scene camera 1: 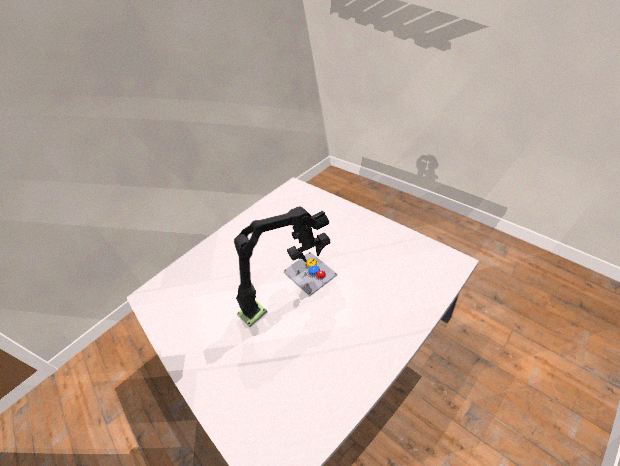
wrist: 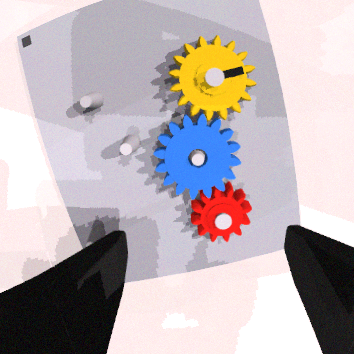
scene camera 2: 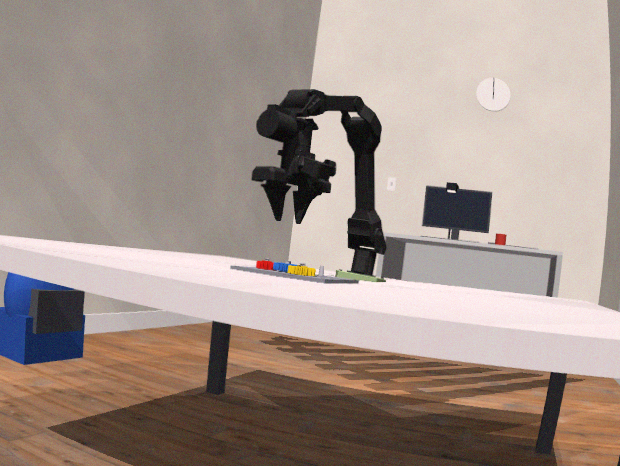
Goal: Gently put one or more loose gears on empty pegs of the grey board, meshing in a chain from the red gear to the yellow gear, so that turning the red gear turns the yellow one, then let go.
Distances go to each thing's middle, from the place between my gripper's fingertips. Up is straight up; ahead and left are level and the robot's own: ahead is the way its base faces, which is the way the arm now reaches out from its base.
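Scene:
The blue gear (wrist: 218,157) is 1 cm to the left of my hand and 9 cm below it. As for the gears (wrist: 218,157), they are 2 cm ahead of my hand, 1 cm to the left of it and 9 cm below it, while the red gear (wrist: 205,210) sits 3 cm to the right of my hand and 9 cm below it. I find the grey board (scene camera 1: 313,283) 1 cm behind my hand and 3 cm to the left of it, 10 cm below it.

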